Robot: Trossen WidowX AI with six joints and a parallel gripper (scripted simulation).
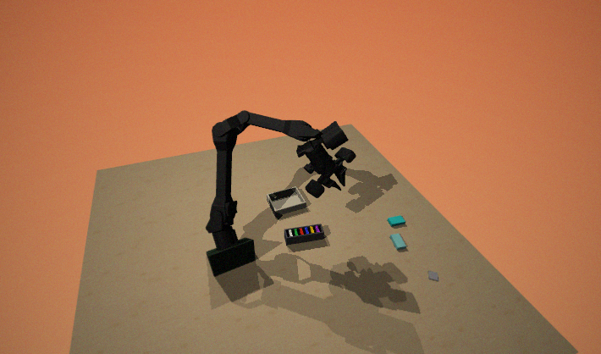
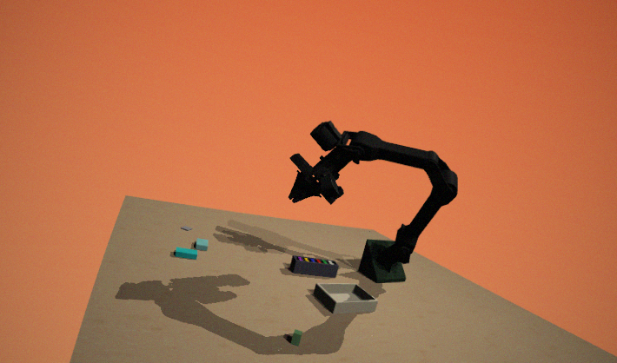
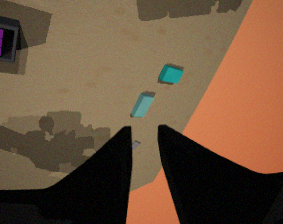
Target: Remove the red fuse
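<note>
The red fuse is 180 mm below my gripper tip, 140 mm behind it and 20 mm to the left of it. Also, from my gripper tip: small green block: 330 mm to the left, 200 mm below, 120 mm ahead; then small grey tile: 330 mm to the right, 210 mm below, 180 mm ahead; then grey tray: 210 mm below, 200 mm to the left, 100 mm behind.
</note>
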